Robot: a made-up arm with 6 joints.
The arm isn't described. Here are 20 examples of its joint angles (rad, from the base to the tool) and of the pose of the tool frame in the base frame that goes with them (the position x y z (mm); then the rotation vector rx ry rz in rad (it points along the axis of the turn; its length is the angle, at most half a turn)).
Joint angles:
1: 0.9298 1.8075 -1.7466 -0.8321 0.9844 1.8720
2: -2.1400 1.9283 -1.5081 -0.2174 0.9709 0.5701
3: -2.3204 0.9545 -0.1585 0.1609 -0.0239 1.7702
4: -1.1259 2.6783 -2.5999 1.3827 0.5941 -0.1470
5: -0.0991 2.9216 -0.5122 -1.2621 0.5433 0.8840
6: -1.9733 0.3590 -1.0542 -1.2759 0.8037 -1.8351
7: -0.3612 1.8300 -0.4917 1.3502 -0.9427 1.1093
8: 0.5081 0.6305 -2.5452 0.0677 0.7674 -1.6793
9: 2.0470 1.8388 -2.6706 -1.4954 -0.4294 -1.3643
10: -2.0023 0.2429 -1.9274 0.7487 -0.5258 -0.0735
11: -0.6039 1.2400 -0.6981 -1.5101 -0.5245 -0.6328
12: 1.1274 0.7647 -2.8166 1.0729 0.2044 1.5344
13: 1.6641 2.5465 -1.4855 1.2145 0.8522 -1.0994
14: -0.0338 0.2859 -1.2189 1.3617 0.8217 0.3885
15: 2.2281 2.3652 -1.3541 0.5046 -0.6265 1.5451
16: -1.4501 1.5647 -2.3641 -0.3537 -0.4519 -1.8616
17: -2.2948 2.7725 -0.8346 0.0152 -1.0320 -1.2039
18: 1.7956 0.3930 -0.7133 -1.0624 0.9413 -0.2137
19: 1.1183 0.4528 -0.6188 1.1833 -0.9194 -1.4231
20: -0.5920 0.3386 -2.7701 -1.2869 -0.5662 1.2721
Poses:
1: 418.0 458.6 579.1 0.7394 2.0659 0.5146
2: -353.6 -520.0 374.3 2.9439 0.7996 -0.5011
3: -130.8 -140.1 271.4 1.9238 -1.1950 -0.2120
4: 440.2 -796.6 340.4 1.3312 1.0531 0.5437
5: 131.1 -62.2 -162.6 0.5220 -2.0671 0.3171
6: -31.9 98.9 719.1 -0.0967 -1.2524 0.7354
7: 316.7 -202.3 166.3 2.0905 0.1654 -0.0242
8: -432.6 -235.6 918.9 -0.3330 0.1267 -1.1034
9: -239.0 375.5 993.3 -0.0699 -0.7450 -0.6361
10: 215.5 547.6 792.2 -0.5198 -0.5176 -1.2357
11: 326.9 -166.4 431.4 -1.7433 1.2815 -1.2405
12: -260.7 -506.8 923.1 0.5963 0.3073 -2.5302
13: -132.2 664.6 -11.3 2.0058 -1.5960 -0.9311
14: -185.1 77.1 757.2 0.0488 1.2170 1.7551
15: -417.9 586.7 105.7 0.0721 -2.3078 -1.5432
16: 51.7 -304.0 1039.5 0.3189 -0.2539 2.6445
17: -286.7 -322.4 -195.0 -1.4676 -2.3833 1.0851
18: 61.6 43.5 570.9 -1.4992 0.8023 -0.1137
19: 87.0 14.1 594.0 -0.0180 1.1152 0.2481
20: -655.6 501.4 612.1 -0.8174 -0.9174 -0.7913
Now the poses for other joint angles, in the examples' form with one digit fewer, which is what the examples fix.
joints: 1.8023 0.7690 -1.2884 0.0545 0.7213 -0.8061
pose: -32 120 766 -1.687 0.469 0.801
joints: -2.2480 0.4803 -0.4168 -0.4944 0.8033 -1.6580
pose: -87 -54 410 -0.453 -2.283 0.677
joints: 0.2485 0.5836 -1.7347 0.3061 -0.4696 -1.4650
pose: -244 -76 948 0.187 0.001 -0.931
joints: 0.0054 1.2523 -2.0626 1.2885 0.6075 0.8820
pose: 200 55 997 0.580 1.114 2.147
